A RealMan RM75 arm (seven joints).
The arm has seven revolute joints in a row. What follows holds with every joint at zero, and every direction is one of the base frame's. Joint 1 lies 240.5 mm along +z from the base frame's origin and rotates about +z. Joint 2 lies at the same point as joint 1 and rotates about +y. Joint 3 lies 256 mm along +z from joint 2 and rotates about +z. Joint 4 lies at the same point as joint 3 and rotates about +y. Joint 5 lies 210 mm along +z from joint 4 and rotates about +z. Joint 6 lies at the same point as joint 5 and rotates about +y. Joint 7 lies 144 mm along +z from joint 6 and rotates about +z. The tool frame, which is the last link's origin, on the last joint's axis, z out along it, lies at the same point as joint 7; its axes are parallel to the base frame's.
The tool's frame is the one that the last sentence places.
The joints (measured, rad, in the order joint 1, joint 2, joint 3, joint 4, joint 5, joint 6, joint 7), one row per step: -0.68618, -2.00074, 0.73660, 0.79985, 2.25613, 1.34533, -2.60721; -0.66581, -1.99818, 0.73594, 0.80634, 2.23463, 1.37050, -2.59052; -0.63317, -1.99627, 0.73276, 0.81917, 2.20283, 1.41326, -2.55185; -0.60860, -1.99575, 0.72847, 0.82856, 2.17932, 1.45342, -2.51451; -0.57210, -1.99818, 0.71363, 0.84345, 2.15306, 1.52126, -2.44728; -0.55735, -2.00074, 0.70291, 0.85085, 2.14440, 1.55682, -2.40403
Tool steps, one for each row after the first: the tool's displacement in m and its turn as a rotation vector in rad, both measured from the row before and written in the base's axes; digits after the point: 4 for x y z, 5 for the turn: -0.0036, -0.0062, 0.0018, -0.00797, -0.01596, -0.00792; -0.0052, -0.0104, 0.0026, -0.01175, -0.02072, -0.02543; -0.0032, -0.0090, 0.0016, -0.01306, -0.01650, -0.02885; -0.0048, -0.0149, 0.0021, -0.01999, -0.02240, -0.05328; -0.0014, -0.0070, 0.0009, -0.00814, -0.00756, -0.03792
